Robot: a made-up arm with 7 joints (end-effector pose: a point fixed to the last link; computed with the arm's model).
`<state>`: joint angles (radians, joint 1 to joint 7).
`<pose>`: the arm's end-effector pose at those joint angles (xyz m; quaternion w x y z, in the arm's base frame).
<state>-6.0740 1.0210 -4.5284 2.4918 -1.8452 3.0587 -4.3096</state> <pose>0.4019 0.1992 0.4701 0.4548 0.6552 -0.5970 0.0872</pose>
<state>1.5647 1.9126 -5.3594 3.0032 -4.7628 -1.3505 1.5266</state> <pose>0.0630 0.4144 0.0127 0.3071 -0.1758 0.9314 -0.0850</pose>
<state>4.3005 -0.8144 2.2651 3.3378 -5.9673 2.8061 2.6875</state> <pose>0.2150 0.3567 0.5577 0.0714 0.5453 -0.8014 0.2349</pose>
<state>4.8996 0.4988 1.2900 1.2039 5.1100 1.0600 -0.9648</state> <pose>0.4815 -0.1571 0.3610 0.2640 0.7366 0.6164 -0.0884</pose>
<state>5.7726 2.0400 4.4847 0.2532 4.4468 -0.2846 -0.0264</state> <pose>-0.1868 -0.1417 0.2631 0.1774 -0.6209 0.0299 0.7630</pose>
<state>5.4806 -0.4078 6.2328 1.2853 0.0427 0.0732 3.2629</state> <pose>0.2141 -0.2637 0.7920 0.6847 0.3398 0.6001 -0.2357</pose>
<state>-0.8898 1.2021 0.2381 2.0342 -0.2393 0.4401 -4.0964</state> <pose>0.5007 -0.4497 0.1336 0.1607 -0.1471 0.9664 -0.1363</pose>
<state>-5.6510 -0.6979 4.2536 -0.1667 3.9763 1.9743 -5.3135</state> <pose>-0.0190 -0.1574 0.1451 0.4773 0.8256 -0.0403 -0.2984</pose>
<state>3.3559 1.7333 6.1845 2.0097 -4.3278 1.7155 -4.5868</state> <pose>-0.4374 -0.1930 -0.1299 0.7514 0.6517 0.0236 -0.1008</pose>
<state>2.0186 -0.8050 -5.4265 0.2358 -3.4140 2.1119 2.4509</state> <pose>-0.3086 -0.0363 0.4827 0.7971 0.3958 -0.0686 -0.4509</pose>
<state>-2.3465 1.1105 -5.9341 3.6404 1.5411 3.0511 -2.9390</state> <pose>-0.1545 -0.2820 0.5527 0.2421 0.3571 0.8684 0.2444</pose>
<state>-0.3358 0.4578 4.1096 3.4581 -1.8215 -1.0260 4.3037</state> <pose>0.3111 -0.1812 0.7029 0.1406 0.4832 -0.4022 0.7648</pose>
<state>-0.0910 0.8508 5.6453 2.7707 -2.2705 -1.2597 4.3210</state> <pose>0.4917 -0.0626 0.4494 0.3064 -0.6774 0.6241 -0.2405</pose>
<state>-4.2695 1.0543 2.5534 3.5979 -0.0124 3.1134 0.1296</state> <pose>-0.1771 0.3086 0.5523 0.2434 0.3884 -0.6319 0.6250</pose>
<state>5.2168 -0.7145 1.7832 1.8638 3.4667 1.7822 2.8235</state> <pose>0.1118 0.5113 0.7183 0.2687 0.2237 -0.0737 -0.9340</pose>
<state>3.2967 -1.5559 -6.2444 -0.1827 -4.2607 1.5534 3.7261</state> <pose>-0.0874 -0.1326 0.4203 0.7592 0.5129 -0.2057 0.3439</pose>
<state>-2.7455 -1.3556 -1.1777 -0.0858 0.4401 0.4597 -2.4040</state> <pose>-0.1926 0.0535 0.3083 0.6296 0.5561 -0.5351 0.0894</pose>
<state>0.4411 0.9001 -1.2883 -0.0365 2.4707 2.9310 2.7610</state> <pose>0.2382 -0.1042 0.2662 0.2666 0.4331 0.2851 0.8125</pose>
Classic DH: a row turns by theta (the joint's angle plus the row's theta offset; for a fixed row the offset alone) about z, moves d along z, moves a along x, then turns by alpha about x. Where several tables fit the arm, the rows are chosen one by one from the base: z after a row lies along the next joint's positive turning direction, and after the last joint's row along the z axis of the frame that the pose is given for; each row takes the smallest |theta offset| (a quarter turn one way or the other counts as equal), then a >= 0, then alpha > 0; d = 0 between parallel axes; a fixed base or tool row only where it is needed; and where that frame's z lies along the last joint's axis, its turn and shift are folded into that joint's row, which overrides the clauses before.
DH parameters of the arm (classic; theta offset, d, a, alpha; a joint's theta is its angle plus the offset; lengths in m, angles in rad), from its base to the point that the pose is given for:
joint 1: 0 0.3056 0 -1.5708
joint 2: 0 0 0 1.5708
joint 3: 0 0.2812 0.0744 1.5708
joint 4: 0 0 0.061 1.5708
joint 5: 0 0.2697 0 1.5708
joint 6: 0 0 0.0996 -1.5708
joint 7: 0 0.1272 0 0

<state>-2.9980 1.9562 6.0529 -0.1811 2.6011 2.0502 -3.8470</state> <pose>0.1338 -0.0116 0.1132 0.0012 -0.3196 0.9385 -0.1309</pose>
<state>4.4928 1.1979 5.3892 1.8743 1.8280 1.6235 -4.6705</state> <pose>-0.3448 -0.5098 0.1589 0.4757 0.5804 0.6600 -0.0353</pose>
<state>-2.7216 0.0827 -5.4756 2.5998 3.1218 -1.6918 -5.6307</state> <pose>-0.0982 -0.2006 0.6797 0.3438 0.8785 0.2408 -0.2283</pose>
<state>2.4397 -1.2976 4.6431 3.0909 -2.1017 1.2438 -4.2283</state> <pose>0.5132 -0.4549 0.4194 0.0496 0.2061 -0.8876 0.4090</pose>
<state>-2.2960 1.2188 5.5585 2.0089 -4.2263 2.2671 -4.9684</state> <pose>-0.4344 -0.3954 0.2150 0.7294 0.3388 0.5742 -0.1534</pose>
